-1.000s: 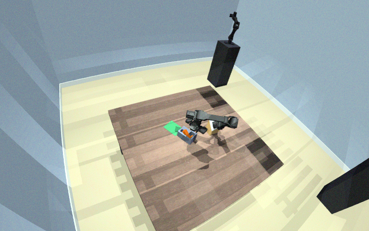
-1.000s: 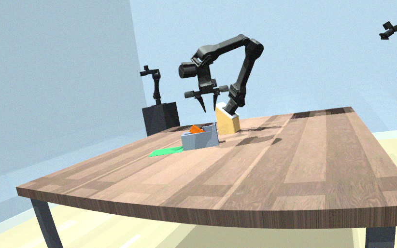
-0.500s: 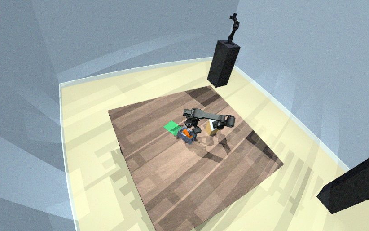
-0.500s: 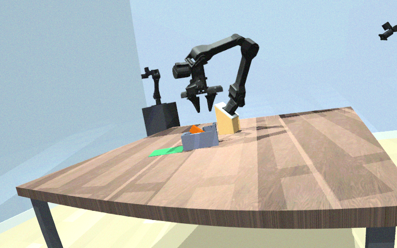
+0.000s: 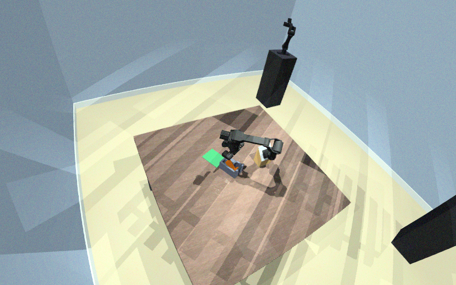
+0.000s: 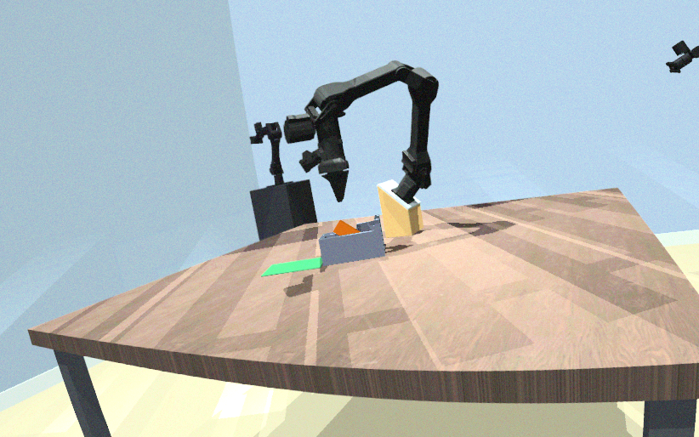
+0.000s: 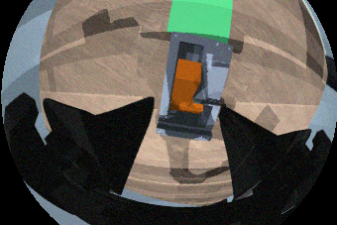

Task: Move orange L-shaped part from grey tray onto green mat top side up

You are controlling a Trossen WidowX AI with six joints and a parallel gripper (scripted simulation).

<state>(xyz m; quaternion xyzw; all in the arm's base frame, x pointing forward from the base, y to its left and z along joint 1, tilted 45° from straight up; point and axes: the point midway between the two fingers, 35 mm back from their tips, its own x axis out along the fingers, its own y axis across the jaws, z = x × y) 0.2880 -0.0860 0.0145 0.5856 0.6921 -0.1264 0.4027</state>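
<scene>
The orange L-shaped part lies 30 mm behind my gripper tip, 20 mm to the left of it and 100 mm below it. Round my gripper tip: green mat 40 mm ahead, 140 mm to the right, 160 mm below.
</scene>
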